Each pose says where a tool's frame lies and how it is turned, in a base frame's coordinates. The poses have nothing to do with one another.
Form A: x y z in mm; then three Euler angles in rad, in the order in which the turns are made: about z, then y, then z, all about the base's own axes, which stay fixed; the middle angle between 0 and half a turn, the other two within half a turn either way.
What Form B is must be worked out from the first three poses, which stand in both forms.
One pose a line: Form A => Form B
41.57 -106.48 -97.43 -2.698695 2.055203 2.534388 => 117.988 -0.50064 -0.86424 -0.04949 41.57 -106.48 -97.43
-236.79 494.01 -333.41 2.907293 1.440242 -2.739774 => 82.977 0.31131 -0.94555 0.09493 -236.79 494.01 -333.41
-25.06 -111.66 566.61 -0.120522 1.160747 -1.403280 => 105.535 0.41205 0.55184 -0.72504 -25.06 -111.66 566.61
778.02 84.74 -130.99 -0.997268 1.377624 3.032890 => 132.158 -0.62784 -0.29887 0.71867 778.02 84.74 -130.99
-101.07 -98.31 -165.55 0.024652 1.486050 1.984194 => 133.450 -0.61153 0.41036 0.67649 -101.07 -98.31 -165.55
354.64 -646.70 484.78 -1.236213 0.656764 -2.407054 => 152.822 -0.18334 -0.27655 0.94335 354.64 -646.70 484.78
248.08 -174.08 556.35 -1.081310 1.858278 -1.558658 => 162.914 0.19152 0.78713 -0.58630 248.08 -174.08 556.35
